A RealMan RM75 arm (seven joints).
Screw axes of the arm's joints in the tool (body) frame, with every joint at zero. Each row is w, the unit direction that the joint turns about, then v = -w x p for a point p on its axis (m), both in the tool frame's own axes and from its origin. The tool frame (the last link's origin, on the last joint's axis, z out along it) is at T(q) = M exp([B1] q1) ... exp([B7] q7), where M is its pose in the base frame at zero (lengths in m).
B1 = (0, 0, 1, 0, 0, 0)
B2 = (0, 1, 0, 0.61, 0, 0)
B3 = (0, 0, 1, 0, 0, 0)
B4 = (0, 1, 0, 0.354, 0, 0)
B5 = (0, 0, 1, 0, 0, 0)
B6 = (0, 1, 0, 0.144, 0, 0)
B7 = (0, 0, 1, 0, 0, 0)
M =
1 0 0 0
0 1 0 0
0 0 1 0.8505
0 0 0 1
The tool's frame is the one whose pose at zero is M.
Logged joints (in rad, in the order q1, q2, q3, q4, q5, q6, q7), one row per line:
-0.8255 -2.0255 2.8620 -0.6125 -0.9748 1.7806 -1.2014
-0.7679 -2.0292 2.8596 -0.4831 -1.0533 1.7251 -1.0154
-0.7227 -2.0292 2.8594 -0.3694 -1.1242 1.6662 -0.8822
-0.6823 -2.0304 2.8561 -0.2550 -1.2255 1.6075 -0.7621
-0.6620 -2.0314 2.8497 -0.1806 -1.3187 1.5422 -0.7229
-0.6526 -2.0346 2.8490 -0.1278 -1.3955 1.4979 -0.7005
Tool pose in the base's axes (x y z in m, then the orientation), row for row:
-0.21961 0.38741 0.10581 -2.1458 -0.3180 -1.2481
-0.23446 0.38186 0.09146 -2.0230 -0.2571 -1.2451
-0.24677 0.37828 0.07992 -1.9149 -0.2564 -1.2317
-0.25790 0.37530 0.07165 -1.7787 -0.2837 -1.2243
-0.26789 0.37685 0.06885 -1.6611 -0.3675 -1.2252
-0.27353 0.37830 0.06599 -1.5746 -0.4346 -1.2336
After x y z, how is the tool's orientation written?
As a rotation vector, in radians.
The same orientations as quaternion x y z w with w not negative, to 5 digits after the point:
-0.81402 -0.12064 -0.47348 0.31406
-0.78749 -0.10008 -0.48468 0.36732
-0.76134 -0.10194 -0.48971 0.41249
-0.72372 -0.11543 -0.49814 0.46342
-0.68658 -0.15190 -0.50641 0.49908
-0.65687 -0.18130 -0.51462 0.52040

